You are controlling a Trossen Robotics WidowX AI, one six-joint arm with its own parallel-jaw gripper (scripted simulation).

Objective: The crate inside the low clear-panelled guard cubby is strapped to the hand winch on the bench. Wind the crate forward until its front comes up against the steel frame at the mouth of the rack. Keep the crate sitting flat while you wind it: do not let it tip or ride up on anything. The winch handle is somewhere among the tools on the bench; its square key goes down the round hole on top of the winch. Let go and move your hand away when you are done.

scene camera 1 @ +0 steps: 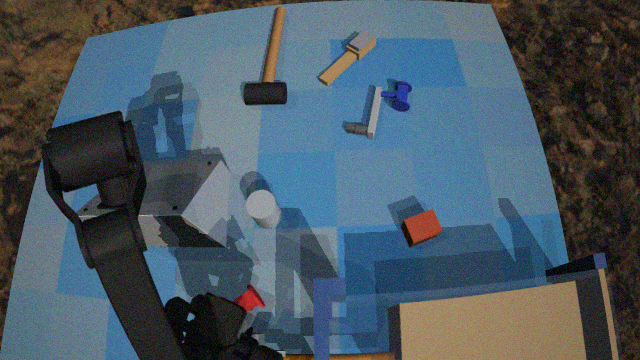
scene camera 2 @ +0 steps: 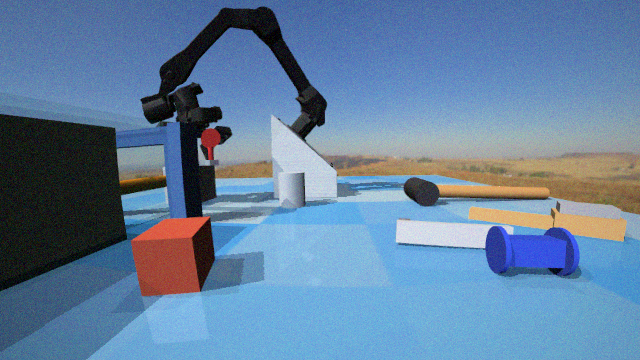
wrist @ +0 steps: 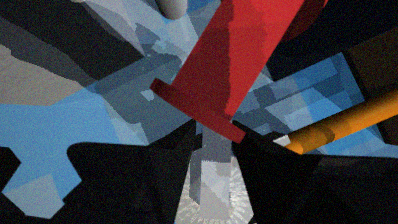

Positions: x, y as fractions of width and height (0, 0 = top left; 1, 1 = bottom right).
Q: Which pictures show my gripper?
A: Scene camera 1, scene camera 2 and the wrist view: all of them.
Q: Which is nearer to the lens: the hammer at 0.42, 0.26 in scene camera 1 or the red cube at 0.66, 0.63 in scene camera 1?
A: The red cube.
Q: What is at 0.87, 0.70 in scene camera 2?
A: A blue knob.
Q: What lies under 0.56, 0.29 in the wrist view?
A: A red grip.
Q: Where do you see a wooden brush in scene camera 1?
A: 0.57, 0.12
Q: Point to a red cube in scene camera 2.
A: At 0.27, 0.71
